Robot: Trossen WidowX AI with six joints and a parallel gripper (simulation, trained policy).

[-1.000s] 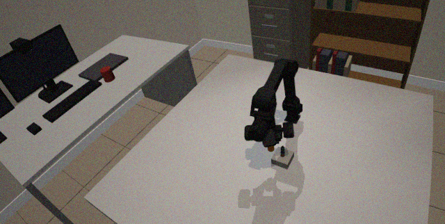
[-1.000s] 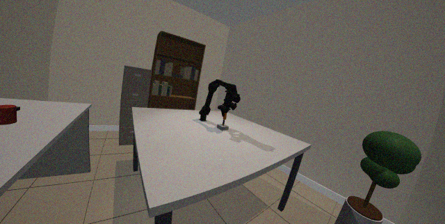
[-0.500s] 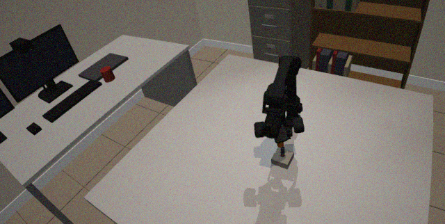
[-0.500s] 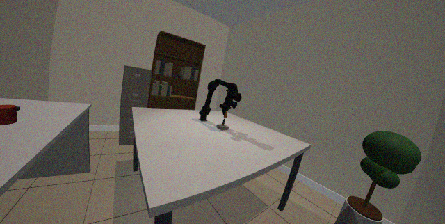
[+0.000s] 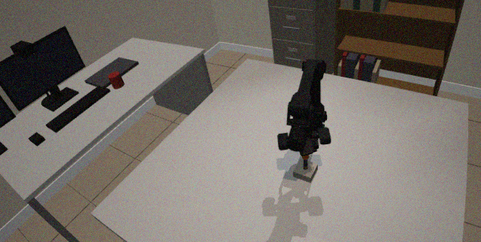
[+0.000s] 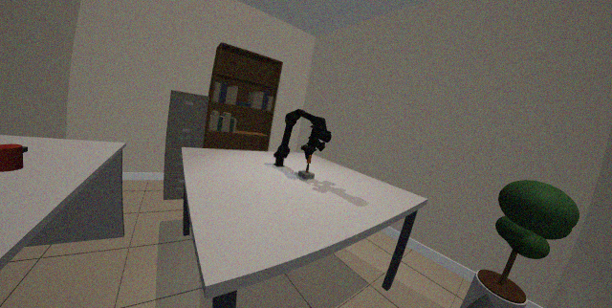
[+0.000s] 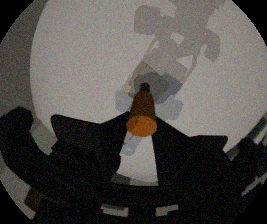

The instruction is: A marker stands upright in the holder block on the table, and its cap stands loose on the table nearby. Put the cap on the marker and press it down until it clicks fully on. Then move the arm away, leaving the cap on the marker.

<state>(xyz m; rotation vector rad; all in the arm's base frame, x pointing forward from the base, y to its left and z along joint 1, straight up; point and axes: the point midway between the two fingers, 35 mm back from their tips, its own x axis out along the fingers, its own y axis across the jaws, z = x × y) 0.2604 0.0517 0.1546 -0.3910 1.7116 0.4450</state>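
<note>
The dark marker is 5 cm below my gripper tip, 1 cm to the left of it and 1 cm ahead of it. The rest, counted from my gripper tip: orange cap 1 cm ahead; pale holder block 10 cm below, 1 cm to the left, 1 cm ahead.
</note>
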